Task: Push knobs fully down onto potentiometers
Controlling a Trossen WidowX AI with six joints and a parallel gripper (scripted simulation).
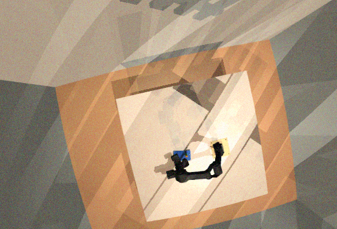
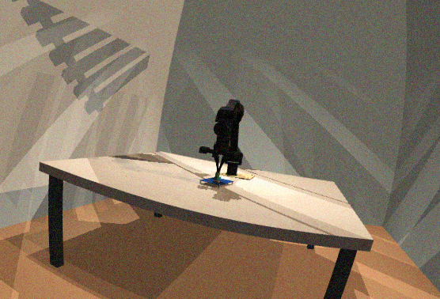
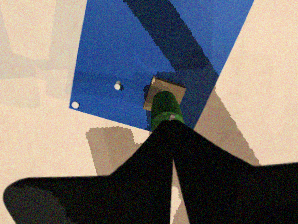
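The green knob is 10 mm below my gripper tip. Also, from my gripper tip: orange knob: 90 mm behind, 10 mm to the right, 10 mm below; potentiometer: 90 mm behind, 20 mm below, 10 mm to the right.
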